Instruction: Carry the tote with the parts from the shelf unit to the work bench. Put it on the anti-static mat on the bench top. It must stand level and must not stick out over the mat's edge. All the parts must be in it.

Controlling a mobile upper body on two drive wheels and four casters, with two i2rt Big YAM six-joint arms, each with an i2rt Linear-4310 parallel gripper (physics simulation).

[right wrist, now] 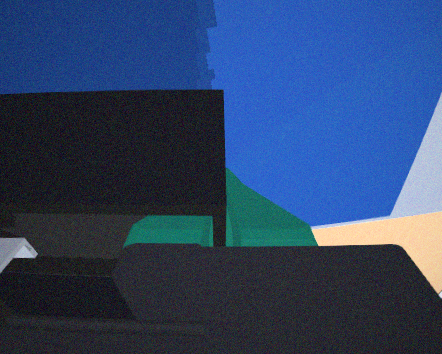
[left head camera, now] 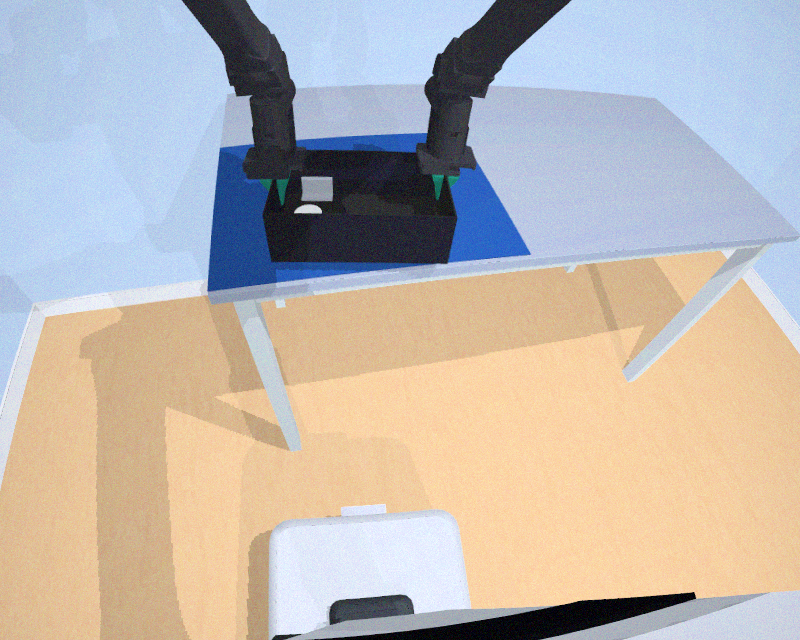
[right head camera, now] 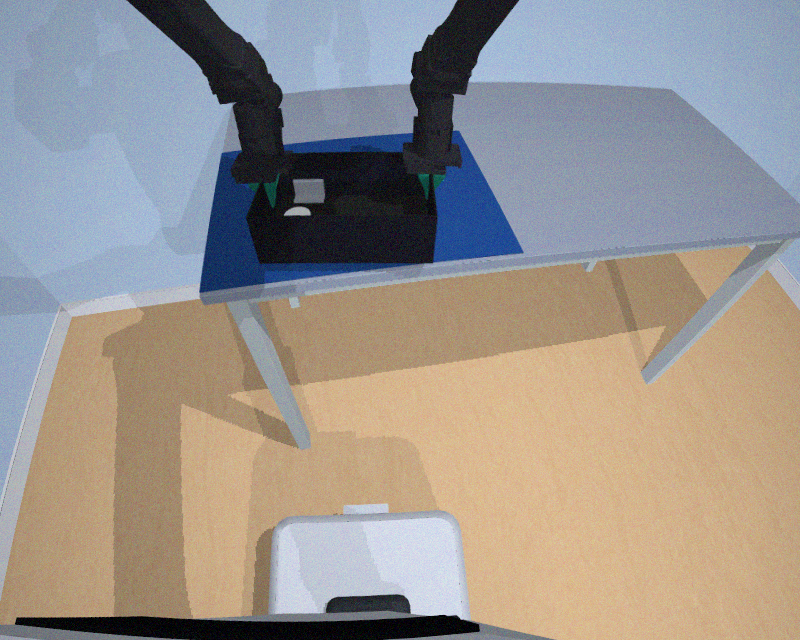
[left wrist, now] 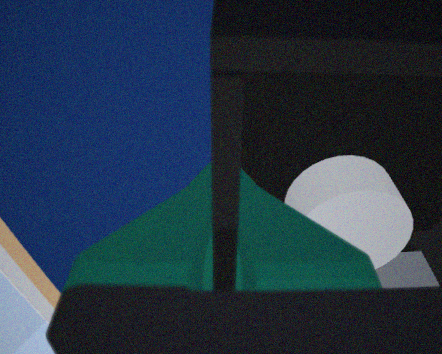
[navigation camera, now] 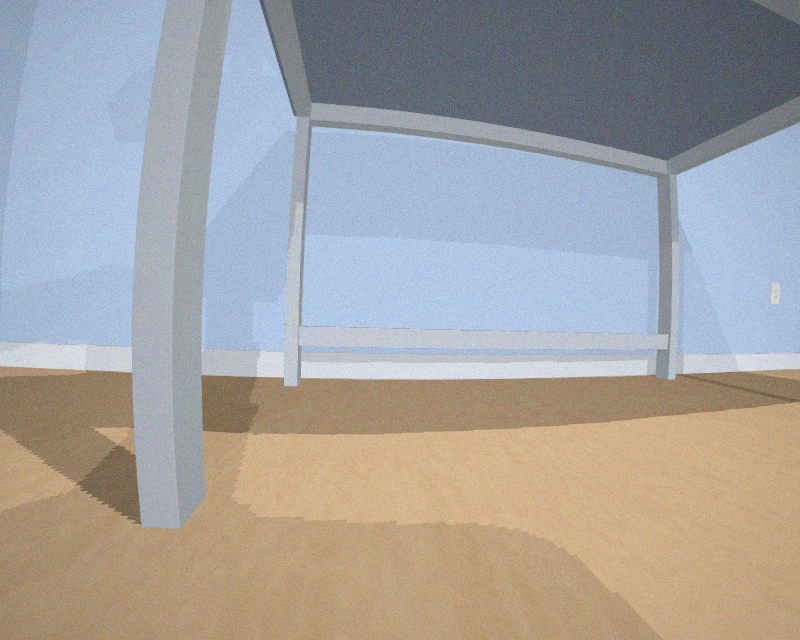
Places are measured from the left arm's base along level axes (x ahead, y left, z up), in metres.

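Pixels of known places: left gripper, fingertip midpoint: (left head camera: 281,203) (right head camera: 272,206); right gripper, fingertip midpoint: (left head camera: 438,198) (right head camera: 428,197).
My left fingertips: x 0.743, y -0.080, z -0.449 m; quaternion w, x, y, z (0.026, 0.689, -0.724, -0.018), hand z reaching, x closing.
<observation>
For each thing: its top centre in the pictures, then the offset to it from my left fingertips. Level surfaces: height alone.
- black tote, top centre: (left head camera: 361,176) (right head camera: 345,178) 0.085 m up, 0.038 m back, 0.146 m right
- blue anti-static mat, surface height: 0.045 m down
- grey block, top centre: (left head camera: 316,180) (right head camera: 307,182) 0.015 m up, 0.049 m ahead, 0.065 m right
- pale disc, top centre: (left wrist: 353,242) (left head camera: 308,212) (right head camera: 297,214) 0.005 m up, 0.034 m back, 0.052 m right
- grey bench top, surface height: 0.047 m down
The black tote (left head camera: 360,216) stands level on the blue anti-static mat (left head camera: 239,241) on the bench, inside the mat's edges. A grey block (left head camera: 316,188) and a pale disc (left head camera: 307,208) lie in its left end. My left gripper (left head camera: 276,187) is shut on the tote's left wall. My right gripper (left head camera: 443,184) is shut on its right wall. In the left wrist view the thin wall (left wrist: 224,175) runs between the green fingers (left wrist: 224,225), with the disc (left wrist: 346,204) beside them. The right wrist view shows the wall between the fingers (right wrist: 219,228) over the mat (right wrist: 307,105).
The grey bench top (left head camera: 588,172) reaches far to the right of the mat. Its front edge and legs (left head camera: 271,375) stand over the tan floor. My white base (left head camera: 366,572) is below. The navigation camera shows the near bench leg (navigation camera: 169,286) and the wall behind.
</observation>
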